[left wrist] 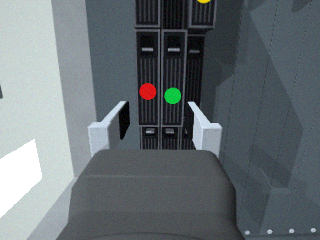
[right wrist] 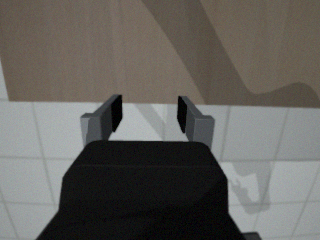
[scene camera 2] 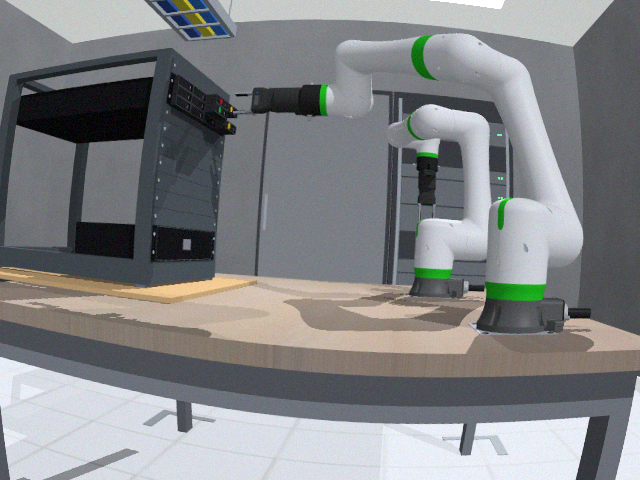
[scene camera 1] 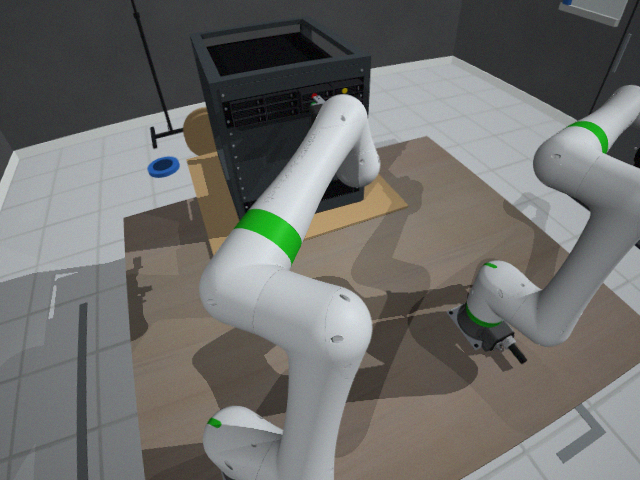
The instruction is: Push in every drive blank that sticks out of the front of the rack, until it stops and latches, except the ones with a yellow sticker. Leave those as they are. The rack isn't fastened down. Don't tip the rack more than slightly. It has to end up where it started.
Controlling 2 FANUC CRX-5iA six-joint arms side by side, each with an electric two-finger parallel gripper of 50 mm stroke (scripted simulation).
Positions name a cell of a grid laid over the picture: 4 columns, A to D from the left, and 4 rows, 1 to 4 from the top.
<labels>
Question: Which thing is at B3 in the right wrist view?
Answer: My right gripper.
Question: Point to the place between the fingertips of my left gripper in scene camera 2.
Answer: B1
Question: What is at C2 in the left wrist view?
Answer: A green-stickered blank.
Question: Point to a dark rack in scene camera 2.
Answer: B2
</labels>
